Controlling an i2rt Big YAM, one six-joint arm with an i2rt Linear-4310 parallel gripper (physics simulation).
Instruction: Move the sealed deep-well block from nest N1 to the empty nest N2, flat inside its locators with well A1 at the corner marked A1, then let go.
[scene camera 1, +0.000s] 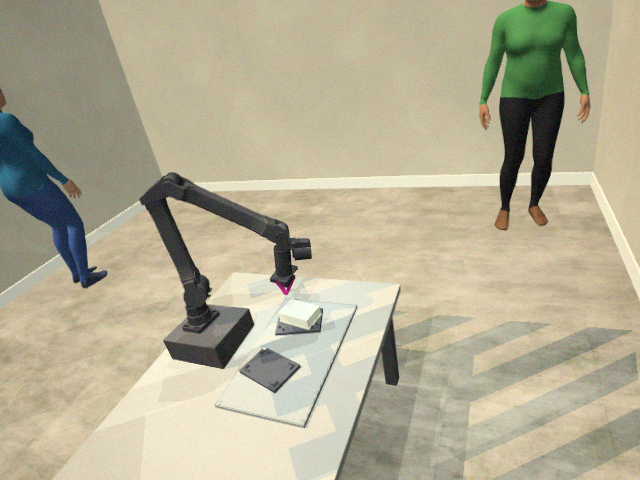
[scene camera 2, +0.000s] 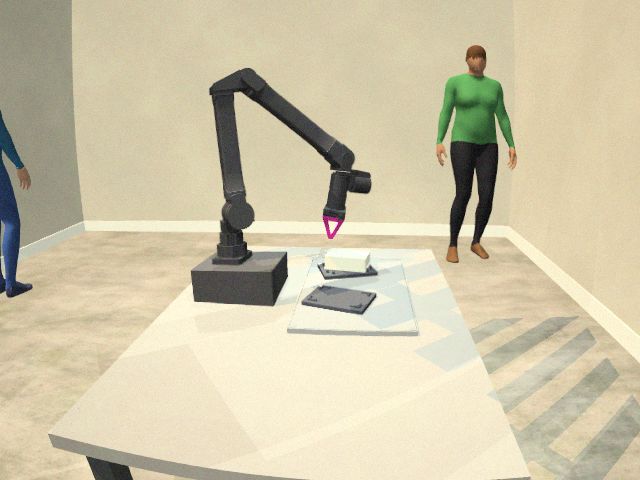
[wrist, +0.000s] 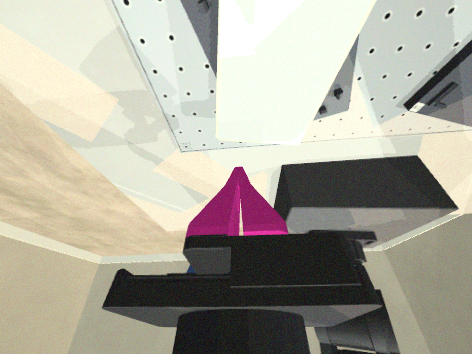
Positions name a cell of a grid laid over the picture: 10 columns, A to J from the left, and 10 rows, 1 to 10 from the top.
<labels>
white block: scene camera 1 E7; scene camera 2 F6; wrist F3
</labels>
